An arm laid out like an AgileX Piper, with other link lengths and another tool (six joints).
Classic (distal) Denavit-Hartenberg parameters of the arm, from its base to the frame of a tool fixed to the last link. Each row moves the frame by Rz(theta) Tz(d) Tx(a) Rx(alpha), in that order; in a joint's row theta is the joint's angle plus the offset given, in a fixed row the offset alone. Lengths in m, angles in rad.
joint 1: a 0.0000, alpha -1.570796, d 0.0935, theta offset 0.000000
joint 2: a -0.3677, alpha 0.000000, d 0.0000, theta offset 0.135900
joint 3: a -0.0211, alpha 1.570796, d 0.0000, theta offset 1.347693
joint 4: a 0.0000, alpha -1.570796, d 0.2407, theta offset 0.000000
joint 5: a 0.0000, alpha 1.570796, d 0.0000, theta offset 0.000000
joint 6: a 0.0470, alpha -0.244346, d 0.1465, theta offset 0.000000
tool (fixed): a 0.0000, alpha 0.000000, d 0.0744, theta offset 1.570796
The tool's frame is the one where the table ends.
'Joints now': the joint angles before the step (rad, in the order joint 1, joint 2, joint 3, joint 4, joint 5, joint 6). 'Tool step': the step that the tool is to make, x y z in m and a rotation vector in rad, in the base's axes. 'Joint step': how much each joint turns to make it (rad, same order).
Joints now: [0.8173, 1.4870, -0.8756, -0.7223, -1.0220, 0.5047]
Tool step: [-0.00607, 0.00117, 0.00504, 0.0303, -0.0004, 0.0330]
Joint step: [0.0000, 0.0072, 0.0000, -0.0044, -0.0479, 0.0109]
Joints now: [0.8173, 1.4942, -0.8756, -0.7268, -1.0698, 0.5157]
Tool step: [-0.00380, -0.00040, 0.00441, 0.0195, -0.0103, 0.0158]
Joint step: [0.0000, 0.0000, 0.0000, -0.0020, -0.0269, -0.0021]
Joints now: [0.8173, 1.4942, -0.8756, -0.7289, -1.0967, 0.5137]
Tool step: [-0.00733, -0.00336, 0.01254, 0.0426, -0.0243, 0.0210]
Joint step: [0.0000, -0.0110, -0.0019, 0.0019, -0.0419, -0.0059]
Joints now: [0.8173, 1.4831, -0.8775, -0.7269, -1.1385, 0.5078]
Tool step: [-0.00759, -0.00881, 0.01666, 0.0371, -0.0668, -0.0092]
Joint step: [0.0000, -0.0368, 0.0000, 0.0013, -0.0141, -0.0420]
